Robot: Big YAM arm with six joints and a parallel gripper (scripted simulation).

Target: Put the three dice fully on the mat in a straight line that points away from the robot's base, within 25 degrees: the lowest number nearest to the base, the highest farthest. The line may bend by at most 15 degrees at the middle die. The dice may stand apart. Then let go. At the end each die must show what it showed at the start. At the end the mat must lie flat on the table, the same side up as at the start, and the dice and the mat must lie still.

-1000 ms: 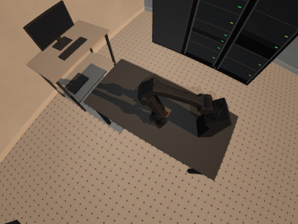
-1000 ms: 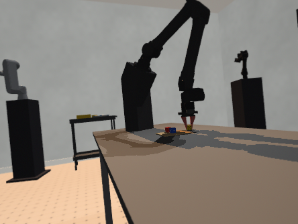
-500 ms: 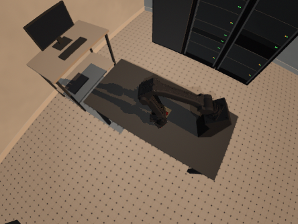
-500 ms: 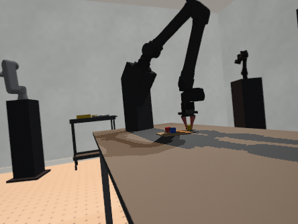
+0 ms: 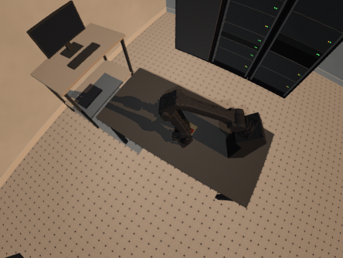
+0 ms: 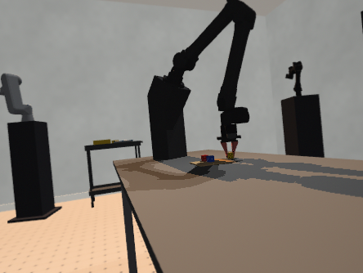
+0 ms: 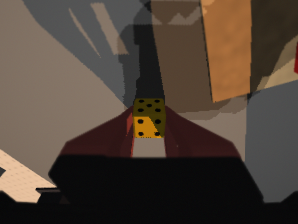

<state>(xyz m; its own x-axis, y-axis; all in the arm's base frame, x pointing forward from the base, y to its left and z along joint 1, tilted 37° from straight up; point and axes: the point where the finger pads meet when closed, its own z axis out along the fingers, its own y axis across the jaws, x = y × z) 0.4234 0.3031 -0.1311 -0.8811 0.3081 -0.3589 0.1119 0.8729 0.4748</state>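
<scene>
My gripper is now 9 cm short of the blue die, 11 cm to the left of it and 1 cm below it. Also, from my hand: tan mat (9 cm ahead, 11 cm to the right, 1 cm below); then yellow die (right at my hand); then red die (4 cm ahead, 12 cm to the right, 1 cm above).
</scene>
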